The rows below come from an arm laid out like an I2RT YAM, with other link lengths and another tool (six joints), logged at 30 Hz.
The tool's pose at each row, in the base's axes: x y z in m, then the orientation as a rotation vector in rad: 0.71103, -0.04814, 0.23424, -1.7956, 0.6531, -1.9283; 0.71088, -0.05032, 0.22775, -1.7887, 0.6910, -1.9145; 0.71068, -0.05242, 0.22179, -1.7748, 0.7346, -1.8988; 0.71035, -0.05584, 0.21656, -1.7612, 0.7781, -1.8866; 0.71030, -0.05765, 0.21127, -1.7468, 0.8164, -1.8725; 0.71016, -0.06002, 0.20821, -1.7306, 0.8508, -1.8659; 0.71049, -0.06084, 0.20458, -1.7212, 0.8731, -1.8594
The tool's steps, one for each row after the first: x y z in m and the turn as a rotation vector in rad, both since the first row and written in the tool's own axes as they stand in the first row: -0.00386, 0.00564, -0.00038, -0.0175, 0.0018, 0.0239; -0.00735, 0.01090, -0.00079, -0.0351, 0.0063, 0.0544; -0.00945, 0.01678, -0.00122, -0.0540, 0.0131, 0.0821; -0.01258, 0.02140, -0.00146, -0.0692, 0.0180, 0.1096; -0.01360, 0.02514, -0.00164, -0.0829, 0.0275, 0.1324; -0.01603, 0.02797, -0.00146, -0.0920, 0.0320, 0.1476
